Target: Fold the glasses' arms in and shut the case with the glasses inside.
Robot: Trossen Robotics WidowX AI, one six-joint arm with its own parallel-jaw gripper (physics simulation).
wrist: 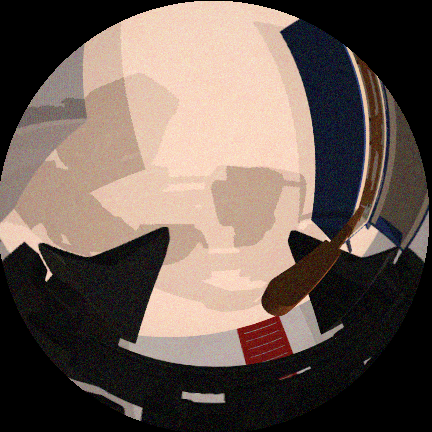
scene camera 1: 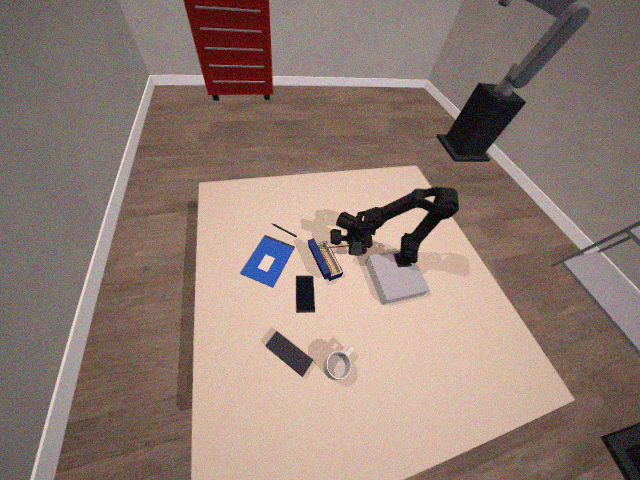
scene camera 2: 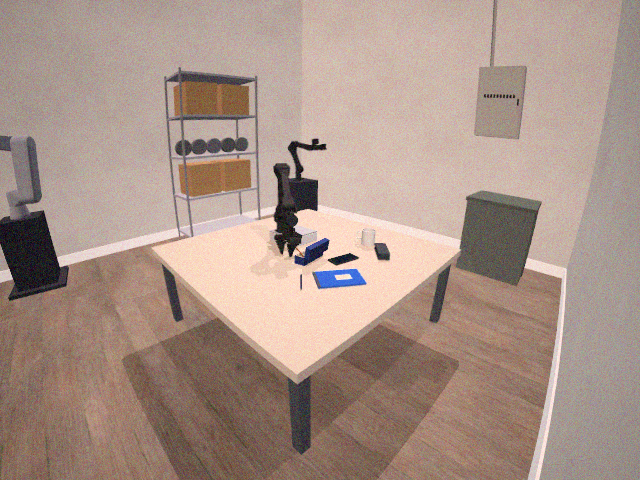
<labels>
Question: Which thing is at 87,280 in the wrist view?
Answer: The gripper.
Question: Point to a brown-framed glasses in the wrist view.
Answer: At 284,291
</labels>
